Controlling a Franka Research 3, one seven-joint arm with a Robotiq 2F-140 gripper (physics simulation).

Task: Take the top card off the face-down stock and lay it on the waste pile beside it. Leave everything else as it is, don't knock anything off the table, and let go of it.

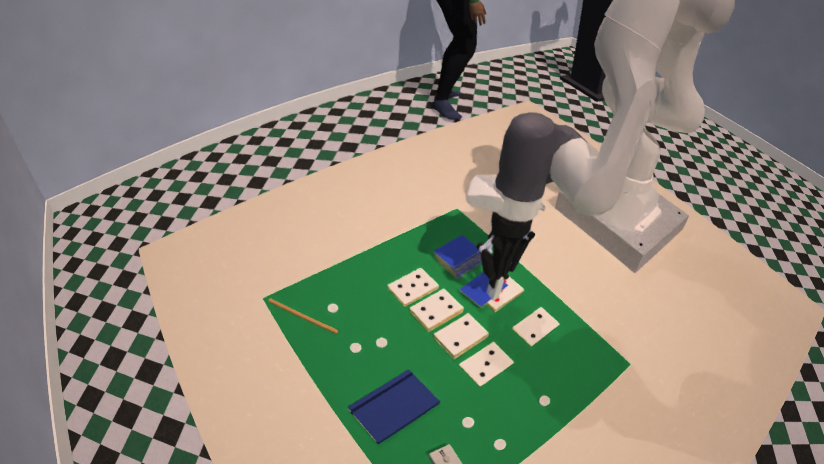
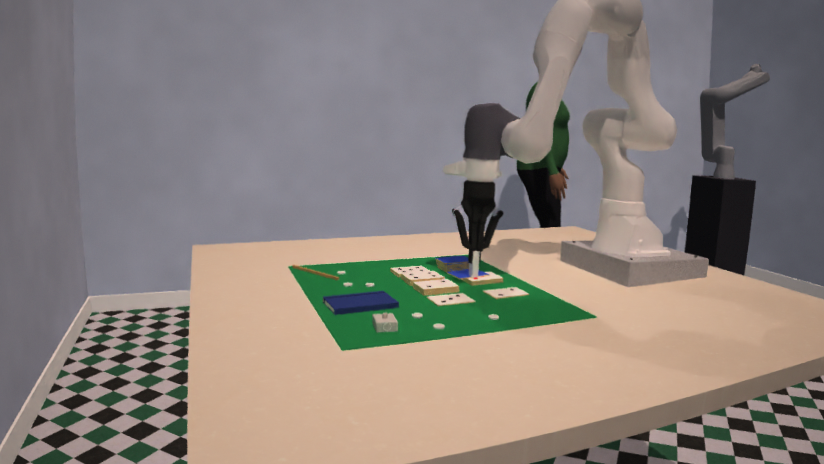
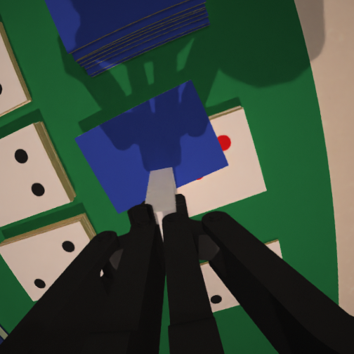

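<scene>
The face-down stock [image 1: 458, 249] [image 2: 451, 261] [image 3: 130, 25] is a blue stack near the back of the green mat, its sides slightly staggered. One blue card [image 1: 473, 289] [image 2: 463, 273] [image 3: 112, 172] lies apart from it, face down and askew. Its right part covers part of the waste pile [image 1: 512, 294] [image 2: 491, 278] [image 3: 237, 175], a low white stack with red dots; its left part reaches past the pile over the mat. My gripper [image 1: 496, 289] [image 2: 475, 273] [image 3: 164, 186] is shut, pointing down, with its light fingertips at the card's near edge. Nothing shows pinched between them; exact contact is unclear.
White cards with black dots [image 1: 436, 309] [image 2: 436, 285] [image 3: 30, 172] lie left of and in front of the waste pile. A blue book [image 1: 394, 406] [image 2: 360, 302], an orange stick [image 1: 302, 315] [image 2: 314, 272], several white discs and a small grey box [image 2: 385, 322] are on the mat.
</scene>
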